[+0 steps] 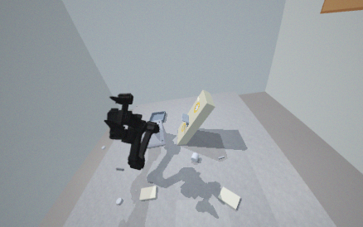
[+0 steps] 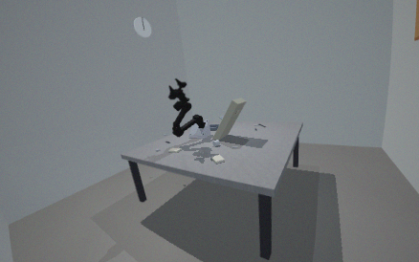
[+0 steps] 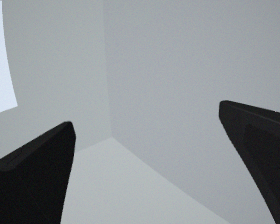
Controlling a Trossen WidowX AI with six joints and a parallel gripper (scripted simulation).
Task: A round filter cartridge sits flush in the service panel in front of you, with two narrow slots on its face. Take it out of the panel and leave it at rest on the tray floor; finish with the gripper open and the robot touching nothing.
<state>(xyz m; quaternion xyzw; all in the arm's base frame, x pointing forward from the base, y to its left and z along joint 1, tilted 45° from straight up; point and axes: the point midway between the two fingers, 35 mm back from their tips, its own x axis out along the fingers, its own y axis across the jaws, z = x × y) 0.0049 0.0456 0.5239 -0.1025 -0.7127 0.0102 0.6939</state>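
The round filter cartridge is 34 cm ahead of my gripper tip, 33 cm to the left of it and 29 cm below it. Also, from my gripper tip: cream service panel 36 cm below, 33 cm to the left, 29 cm ahead; grey tray 64 cm to the left, 53 cm below, 6 cm behind.
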